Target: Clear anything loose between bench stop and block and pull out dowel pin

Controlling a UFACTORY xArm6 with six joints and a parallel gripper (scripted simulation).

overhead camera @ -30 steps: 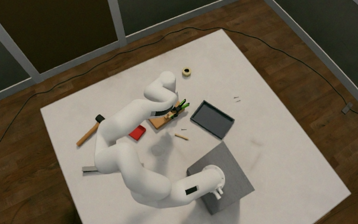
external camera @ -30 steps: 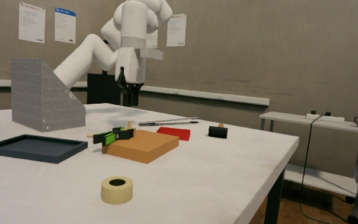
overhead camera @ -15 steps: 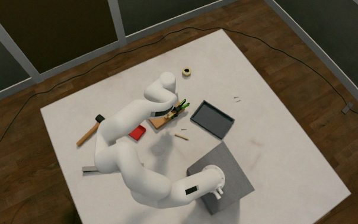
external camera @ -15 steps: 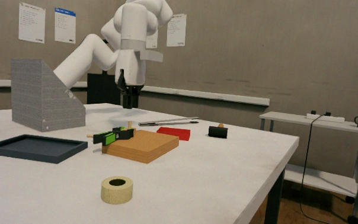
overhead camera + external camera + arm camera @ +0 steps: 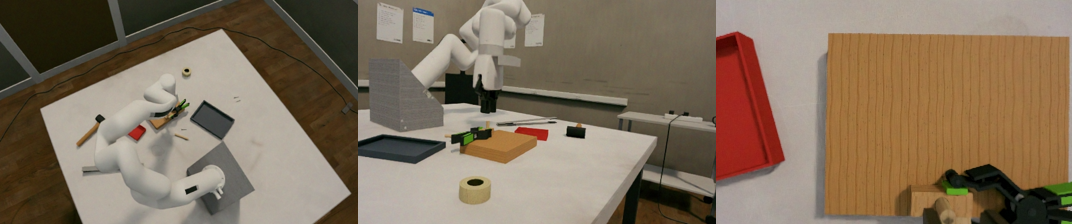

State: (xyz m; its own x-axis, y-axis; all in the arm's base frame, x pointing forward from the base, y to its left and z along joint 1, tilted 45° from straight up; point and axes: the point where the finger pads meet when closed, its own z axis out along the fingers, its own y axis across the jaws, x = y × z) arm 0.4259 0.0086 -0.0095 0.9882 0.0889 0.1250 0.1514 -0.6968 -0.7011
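Right now my hand is 7 cm above the dowel pin. Round my hand: loose dowel: 13 cm behind, 12 cm below, 1 cm to the right; small wooden block: 8 cm below; red tray: 20 cm to the left, 12 cm below, 4 cm ahead.
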